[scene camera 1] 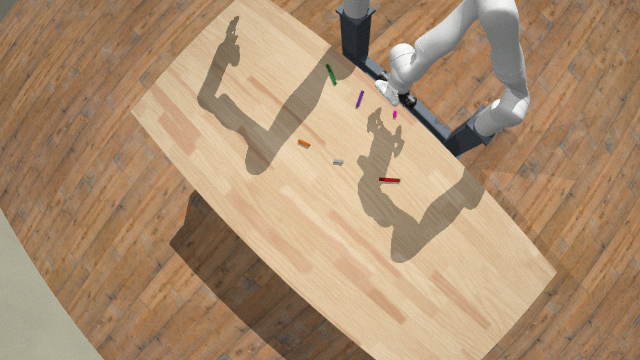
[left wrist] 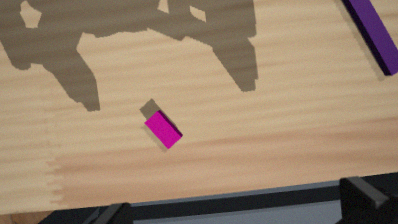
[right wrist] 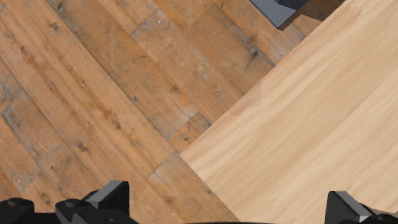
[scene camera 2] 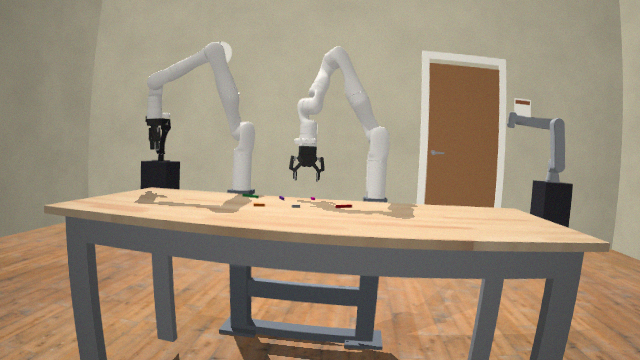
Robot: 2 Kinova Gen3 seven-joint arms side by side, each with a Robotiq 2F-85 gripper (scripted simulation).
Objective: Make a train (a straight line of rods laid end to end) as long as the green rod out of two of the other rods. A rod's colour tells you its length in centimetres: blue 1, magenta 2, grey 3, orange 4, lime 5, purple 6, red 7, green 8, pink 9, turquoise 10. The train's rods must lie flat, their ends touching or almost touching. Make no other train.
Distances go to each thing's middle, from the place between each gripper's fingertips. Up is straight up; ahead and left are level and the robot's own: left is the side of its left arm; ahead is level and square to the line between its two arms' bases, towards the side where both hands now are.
Scene:
Right now my left hand is 3 cm short of the magenta rod [left wrist: 159,124], 4 cm to the right of it and 7 cm above it.
Right now the magenta rod is 76 cm to the left of my right hand and 18 cm below it.

